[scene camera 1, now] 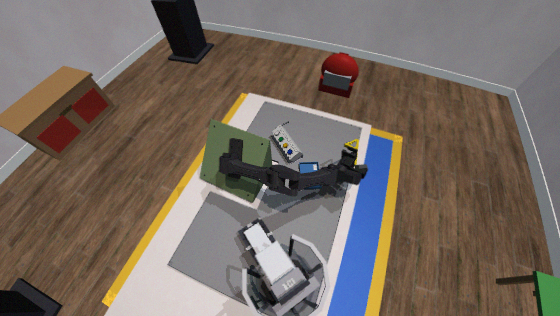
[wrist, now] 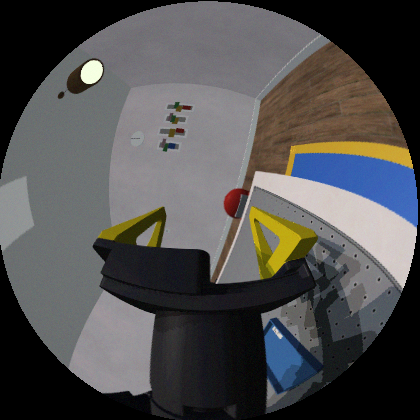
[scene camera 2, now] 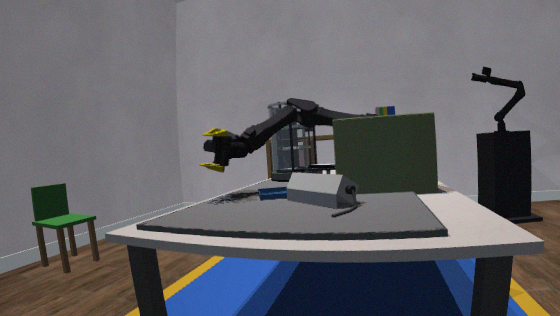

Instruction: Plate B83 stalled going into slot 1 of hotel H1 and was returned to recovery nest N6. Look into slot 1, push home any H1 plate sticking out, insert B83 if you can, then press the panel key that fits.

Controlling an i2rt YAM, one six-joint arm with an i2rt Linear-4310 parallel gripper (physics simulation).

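Places are measured from the arm's base along level axes (x right, y down, z ahead), in metres.
Pixels of known places: gripper, fingertip midpoint: (scene camera 1: 357, 145) (wrist: 207, 210) (scene camera 2: 202, 149); arm's base, origin of the base link: (scene camera 1: 235, 158) (scene camera 2: 379, 148).
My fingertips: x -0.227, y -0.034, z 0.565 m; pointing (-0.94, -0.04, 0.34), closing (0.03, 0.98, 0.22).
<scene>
For each thing: its top centre in the pictures, then the offset to it from my fingertips.
- key panel, middle of its top: (scene camera 2: 319, 172) (scene camera 1: 286, 138) dy +0.089, dx -0.007, dz -0.367 m
- blue tray, middle of its top: (wrist: 275, 359) (scene camera 2: 274, 190) (scene camera 1: 310, 174) dy +0.155, dx +0.139, dz -0.193 m
My gripper (scene camera 1: 353, 151) (scene camera 2: 204, 149) (wrist: 207, 210) is open and empty, its yellow fingers wide apart. It is held high over the table's edge, beyond the blue tray, and points away from hotel H1. Hotel H1 (scene camera 1: 274, 260) is a white and grey tower inside a clear-panelled frame at the bottom of scene camera 1. It stands partly behind the arm in scene camera 2. Slot 1 and any plate sticking out cannot be made out. The key panel (scene camera 1: 286, 143) (scene camera 2: 317, 190) is a grey sloped box with green, yellow and blue keys. Plate B83 and nest N6 cannot be identified.
A blue tray (scene camera 1: 308, 167) (scene camera 2: 272, 193) (wrist: 292, 357) lies beside the key panel, below the arm. The arm's base stands on a green block (scene camera 1: 252, 191) (scene camera 2: 385, 155). A red object (scene camera 1: 340, 70) (wrist: 235, 202) stands beyond the table. A green chair (scene camera 2: 64, 220) stands to one side.
</scene>
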